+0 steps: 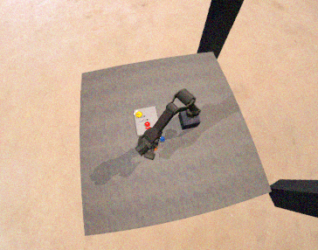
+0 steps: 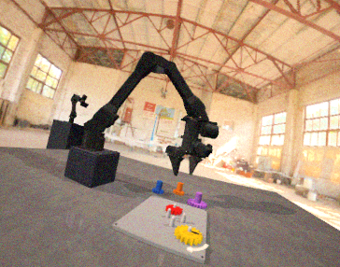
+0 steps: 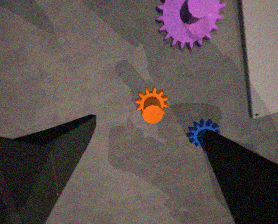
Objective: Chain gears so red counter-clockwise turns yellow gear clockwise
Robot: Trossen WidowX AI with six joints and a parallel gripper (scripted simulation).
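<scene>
The orange gear lies 60 mm below my gripper tip. Also, from my gripper tip: purple gear: 60 mm ahead, 80 mm to the right, 60 mm below; then blue gear: 80 mm behind, 40 mm to the right, 60 mm below; then red arrow: 10 mm behind, 150 mm to the right, 60 mm below.
</scene>
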